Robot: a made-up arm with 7 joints. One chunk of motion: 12 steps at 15 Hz.
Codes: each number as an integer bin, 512 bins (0 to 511) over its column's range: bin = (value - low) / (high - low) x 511, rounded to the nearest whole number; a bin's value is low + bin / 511 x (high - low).
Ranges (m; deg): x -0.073..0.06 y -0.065..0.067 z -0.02..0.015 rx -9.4..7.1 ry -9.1..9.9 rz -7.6..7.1
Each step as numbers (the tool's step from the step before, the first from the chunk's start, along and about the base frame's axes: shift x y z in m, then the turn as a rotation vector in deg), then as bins.
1 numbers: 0.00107 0.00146 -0.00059 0.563 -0.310 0.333
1 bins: 285 257 283 309 236 276
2 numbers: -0.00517 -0.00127 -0.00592 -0.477 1.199 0.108
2 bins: 261 247 206 276 277 268
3 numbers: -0.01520 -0.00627 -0.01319 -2.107 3.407 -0.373
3 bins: 222 227 99 226 336 251
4 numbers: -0.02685 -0.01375 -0.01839 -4.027 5.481 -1.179
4 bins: 177 198 24 166 392 223
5 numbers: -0.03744 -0.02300 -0.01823 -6.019 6.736 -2.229
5 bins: 137 163 26 105 426 187
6 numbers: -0.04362 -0.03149 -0.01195 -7.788 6.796 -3.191
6 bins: 113 130 118 50 428 153
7 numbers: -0.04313 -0.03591 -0.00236 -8.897 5.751 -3.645
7 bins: 115 113 258 16 399 137
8 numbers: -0.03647 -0.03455 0.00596 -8.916 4.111 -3.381
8 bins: 140 118 379 15 355 147
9 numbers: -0.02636 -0.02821 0.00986 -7.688 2.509 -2.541
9 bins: 179 142 436 53 312 176
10 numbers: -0.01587 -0.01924 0.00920 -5.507 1.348 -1.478
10 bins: 219 177 426 121 281 213
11 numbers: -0.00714 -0.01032 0.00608 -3.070 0.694 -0.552
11 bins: 253 212 381 196 263 245
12 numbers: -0.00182 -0.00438 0.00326 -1.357 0.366 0.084
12 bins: 273 235 340 249 255 267
